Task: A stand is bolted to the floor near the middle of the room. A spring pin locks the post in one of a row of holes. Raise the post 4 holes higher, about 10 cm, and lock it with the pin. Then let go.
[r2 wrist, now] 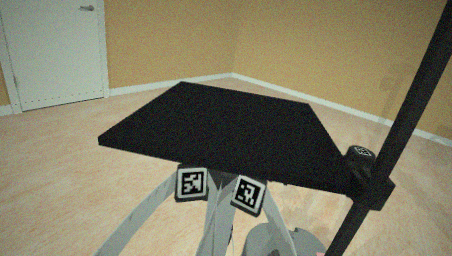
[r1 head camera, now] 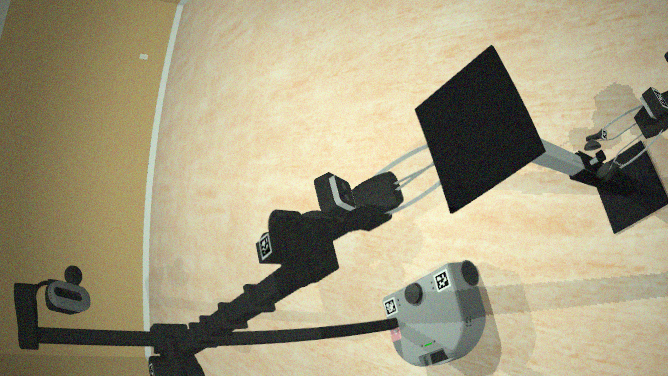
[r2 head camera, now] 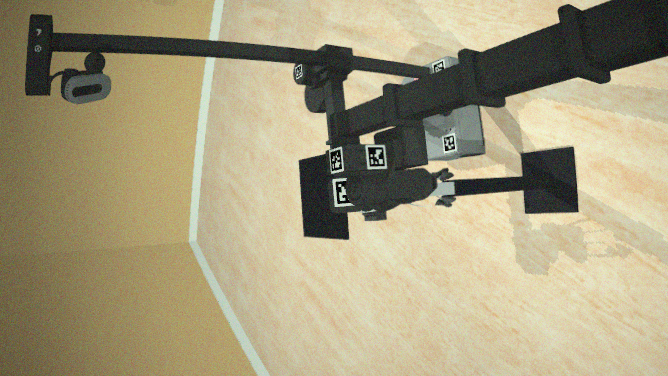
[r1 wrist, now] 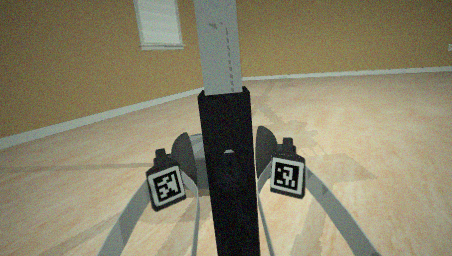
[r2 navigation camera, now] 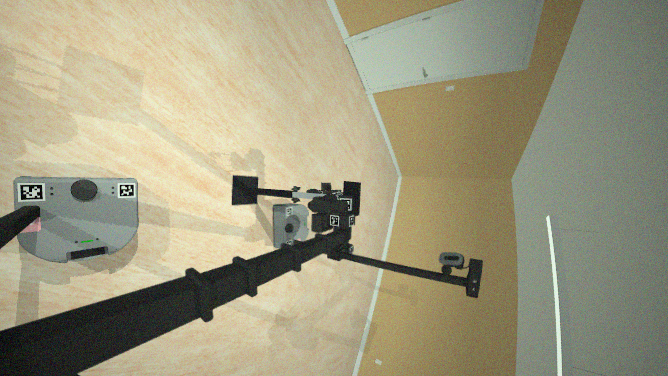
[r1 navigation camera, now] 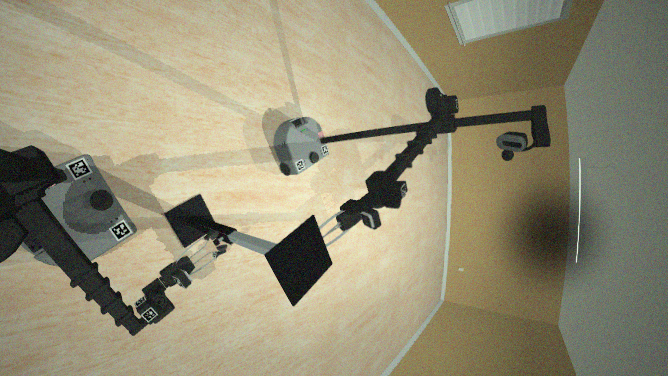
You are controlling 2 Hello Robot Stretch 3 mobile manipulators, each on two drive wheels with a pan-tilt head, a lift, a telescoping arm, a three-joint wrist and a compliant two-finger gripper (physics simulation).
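Observation:
The stand's grey post [r1 head camera: 557, 155] [r1 navigation camera: 250, 242] [r1 wrist: 217, 50] rises upright from a black sleeve [r1 wrist: 232, 210] [r2 head camera: 487, 186]; a line of holes shows on it. A black top plate [r1 head camera: 480, 130] [r1 navigation camera: 300, 260] [r2 wrist: 220, 130] sits on the post. The dark pin knob [r1 head camera: 598, 157] sticks out of the sleeve near its top; whether the pin sits in a hole cannot be seen. The r1 gripper [r1 wrist: 226, 152] [r2 head camera: 444, 188] is open, one finger each side of the sleeve and knob. The r2 gripper [r2 wrist: 220, 180] is shut on the post under the top plate; its fingertips are partly hidden.
The stand's base plate [r1 head camera: 635, 195] [r2 head camera: 550, 180] lies on the floor. The r2 base [r1 head camera: 440, 310] [r1 navigation camera: 300, 145] and r1 base [r2 head camera: 460, 140] stand near it. The r1 mast [r2 wrist: 410, 110] rises close to the top plate in the r2 wrist view. A door [r2 wrist: 55, 50] is in the wall.

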